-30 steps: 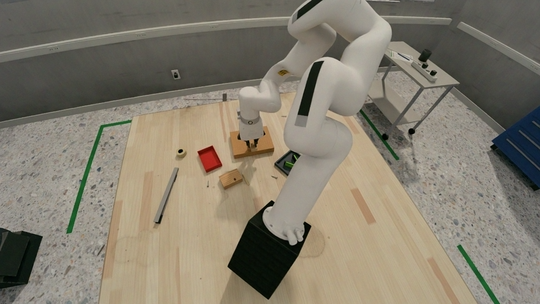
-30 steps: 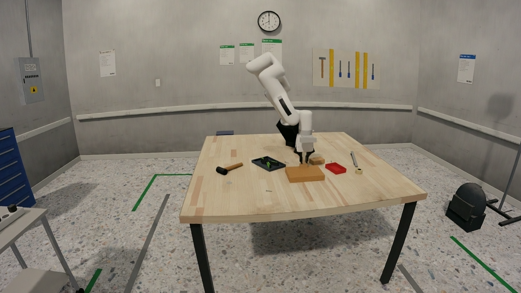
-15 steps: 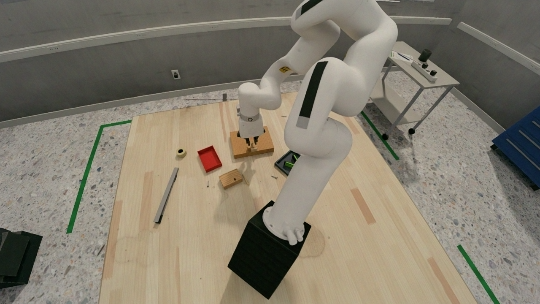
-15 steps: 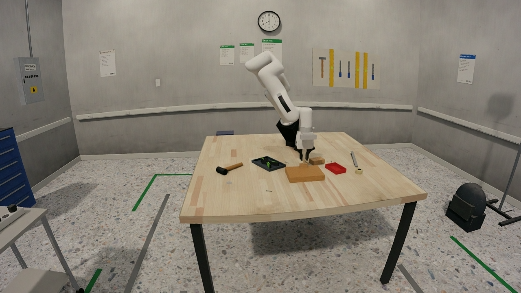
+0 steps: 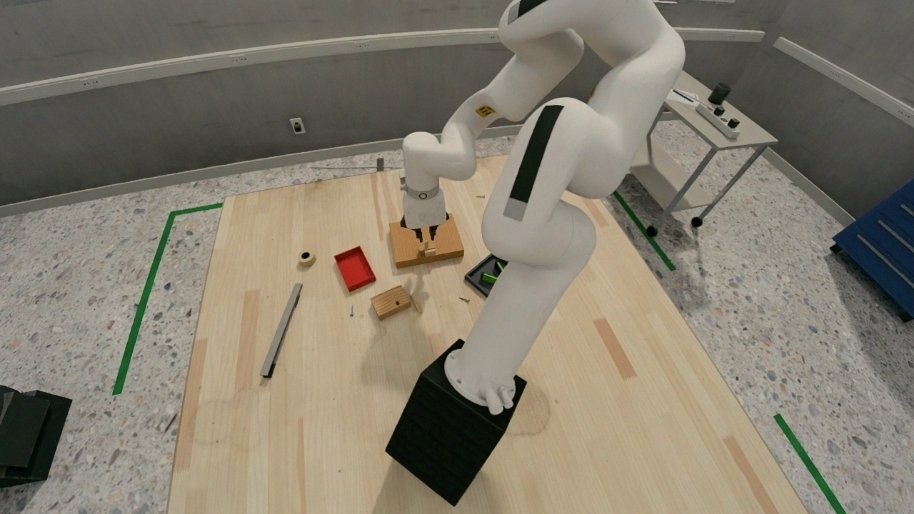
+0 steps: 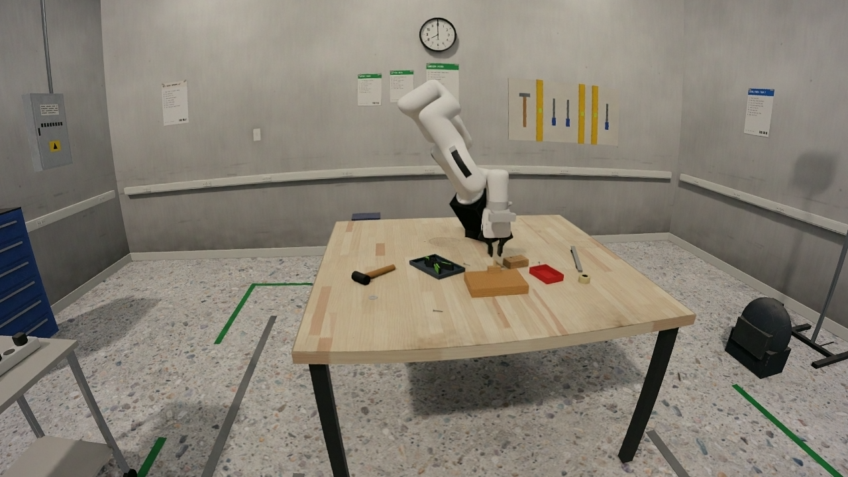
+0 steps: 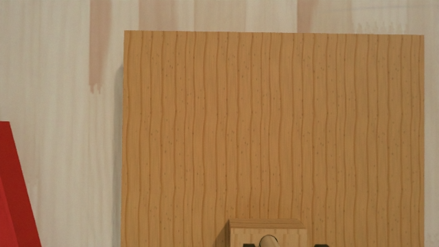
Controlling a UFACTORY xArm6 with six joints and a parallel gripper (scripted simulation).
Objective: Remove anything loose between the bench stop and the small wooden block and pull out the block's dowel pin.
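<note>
The dowel pin lies 6 cm below my hand. From my hand the other things lie so: small wooden block 7 cm below; red tray 21 cm to the left, 11 cm below; thin dowel 15 cm behind, 11 cm below, 6 cm to the left.
</note>
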